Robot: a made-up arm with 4 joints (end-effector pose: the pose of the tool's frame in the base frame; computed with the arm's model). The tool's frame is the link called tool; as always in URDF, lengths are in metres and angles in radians. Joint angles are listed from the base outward.
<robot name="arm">
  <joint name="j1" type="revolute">
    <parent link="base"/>
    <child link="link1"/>
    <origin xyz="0.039 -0.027 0.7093" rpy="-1.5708 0 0"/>
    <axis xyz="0 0 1"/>
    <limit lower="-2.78" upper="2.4"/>
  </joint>
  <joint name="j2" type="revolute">
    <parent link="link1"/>
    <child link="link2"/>
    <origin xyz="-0.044 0.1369 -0.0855" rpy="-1.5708 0 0"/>
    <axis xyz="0 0 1"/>
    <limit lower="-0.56" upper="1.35"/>
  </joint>
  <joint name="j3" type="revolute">
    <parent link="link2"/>
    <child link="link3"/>
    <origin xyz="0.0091 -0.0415 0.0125" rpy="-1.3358 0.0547 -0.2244"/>
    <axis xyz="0 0 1"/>
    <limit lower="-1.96" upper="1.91"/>
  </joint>
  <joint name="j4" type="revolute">
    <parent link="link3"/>
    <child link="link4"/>
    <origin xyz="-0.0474 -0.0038 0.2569" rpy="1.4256 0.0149 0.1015"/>
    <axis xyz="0 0 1"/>
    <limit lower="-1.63" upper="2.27"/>
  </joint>
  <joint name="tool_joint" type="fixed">
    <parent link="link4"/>
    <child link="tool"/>
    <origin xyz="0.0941 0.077 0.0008" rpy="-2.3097 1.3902 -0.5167"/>
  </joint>
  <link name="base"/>
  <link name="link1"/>
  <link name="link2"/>
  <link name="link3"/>
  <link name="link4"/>
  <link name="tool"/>
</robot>
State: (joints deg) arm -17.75 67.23 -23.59 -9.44
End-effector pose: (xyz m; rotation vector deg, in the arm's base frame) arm -0.0941 -0.3335 0.4267 43.49 -93.21 20.47
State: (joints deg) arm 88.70 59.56 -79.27 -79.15
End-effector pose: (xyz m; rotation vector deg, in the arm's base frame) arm -0.1990 -0.2160 0.8214 116.56 -12.07 -76.59
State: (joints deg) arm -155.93 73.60 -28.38 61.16
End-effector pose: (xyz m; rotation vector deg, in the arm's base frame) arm 0.4442 -0.2464 0.7460 -52.90 122.21 23.01
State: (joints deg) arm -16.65 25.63 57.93 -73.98
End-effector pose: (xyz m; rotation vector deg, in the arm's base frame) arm 0.0540 -0.2729 0.5566 -1.85 -57.32 143.31
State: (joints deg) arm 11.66 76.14 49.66 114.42
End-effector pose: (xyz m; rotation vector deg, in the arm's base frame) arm -0.3099 -0.1596 0.4267 -90.27 -121.61 -74.77
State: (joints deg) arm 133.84 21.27 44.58 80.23
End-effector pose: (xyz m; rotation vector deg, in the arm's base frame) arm -0.0861 -0.3991 1.0232 -17.54 -3.99 -3.70
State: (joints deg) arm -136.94 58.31 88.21 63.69
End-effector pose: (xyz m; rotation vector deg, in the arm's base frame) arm 0.4354 -0.3394 0.7620 17.14 42.41 44.92
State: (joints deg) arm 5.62 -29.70 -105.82 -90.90
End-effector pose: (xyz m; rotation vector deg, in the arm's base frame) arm 0.0533 -0.1935 0.4958 -149.45 -86.41 6.08
